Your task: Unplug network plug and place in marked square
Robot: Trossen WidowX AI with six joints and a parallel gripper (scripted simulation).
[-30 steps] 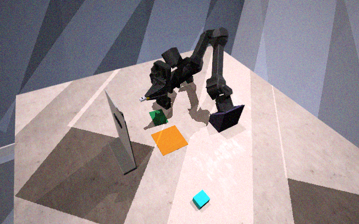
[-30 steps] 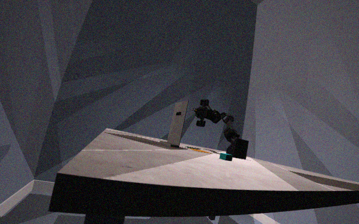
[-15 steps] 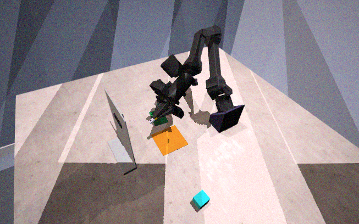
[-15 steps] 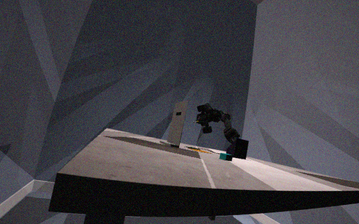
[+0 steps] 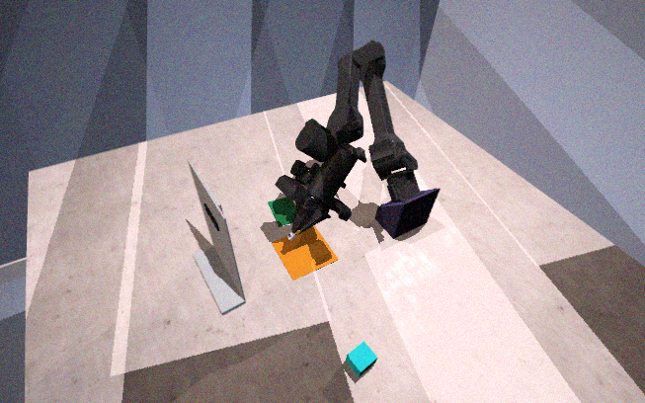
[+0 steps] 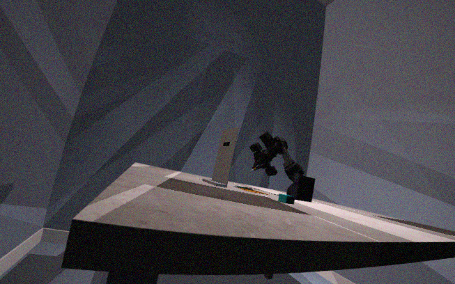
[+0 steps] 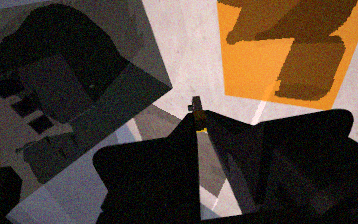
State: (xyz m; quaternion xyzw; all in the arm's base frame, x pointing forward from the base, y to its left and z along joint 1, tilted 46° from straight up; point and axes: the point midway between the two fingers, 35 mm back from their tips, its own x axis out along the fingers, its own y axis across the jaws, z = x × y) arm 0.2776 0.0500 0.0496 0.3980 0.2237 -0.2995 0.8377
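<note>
My gripper tip is now 3 cm past the orange square, 2 cm to the left of it and 11 cm above it. Also, from my gripper tip: network plug right at my gripper tip; then grey panel 16 cm ahead, 3 cm to the right, 2 cm above.
</note>
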